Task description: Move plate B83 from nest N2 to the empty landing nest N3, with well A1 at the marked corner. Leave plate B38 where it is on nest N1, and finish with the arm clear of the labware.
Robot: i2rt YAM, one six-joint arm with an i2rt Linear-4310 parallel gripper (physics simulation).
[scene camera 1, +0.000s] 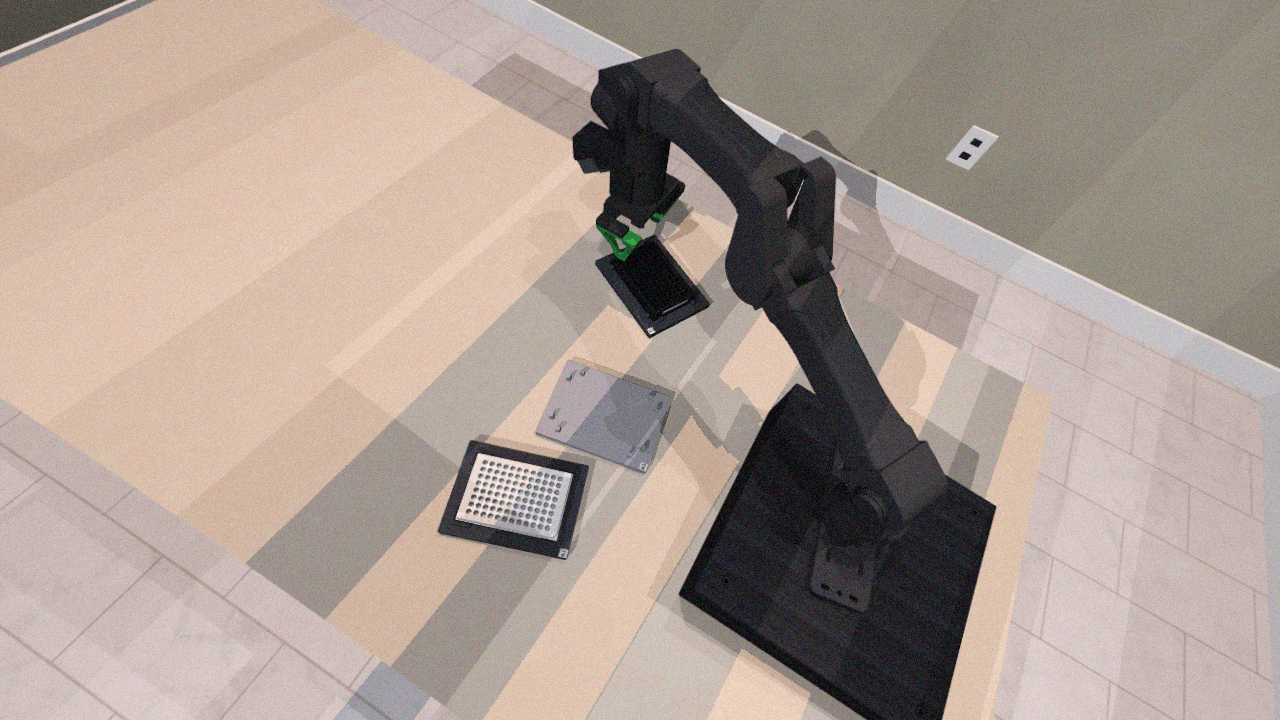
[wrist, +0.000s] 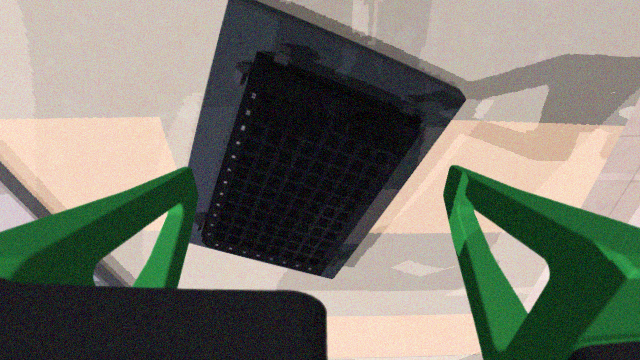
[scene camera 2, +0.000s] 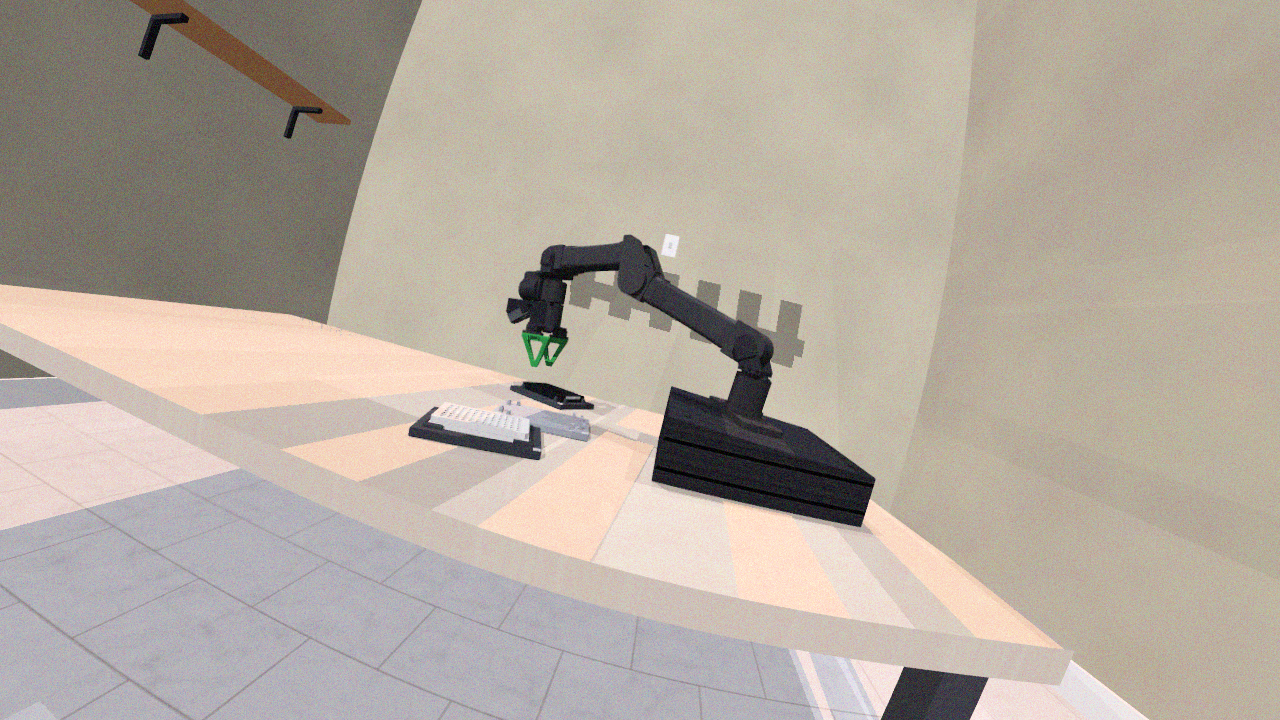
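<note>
A black well plate (scene camera 1: pixel 657 277) (scene camera 2: pixel 548 392) (wrist: pixel 310 175) sits on a dark nest (scene camera 1: pixel 641 311) (wrist: pixel 212 115) at the far side. A white well plate (scene camera 1: pixel 514 497) (scene camera 2: pixel 478 421) sits on another dark nest (scene camera 1: pixel 573 503) (scene camera 2: pixel 474 444). Between them lies an empty grey nest (scene camera 1: pixel 599 416) (scene camera 2: pixel 565 424) with small pegs and a white corner mark. Plate and nest names are not readable. My gripper (scene camera 1: pixel 641 237) (scene camera 2: pixel 542 364) (wrist: pixel 320 180) is open and empty, above the black plate's far part. In the wrist view the plate lies skewed relative to the fingers.
The arm stands on a black base block (scene camera 1: pixel 742 555) (scene camera 2: pixel 760 470) on the wooden table (scene camera 1: pixel 223 223) (scene camera 2: pixel 572 537). A wall (scene camera 1: pixel 1118 179) rises behind the arm. A wall shelf (scene camera 2: pixel 250 62) hangs at the upper left in scene camera 2.
</note>
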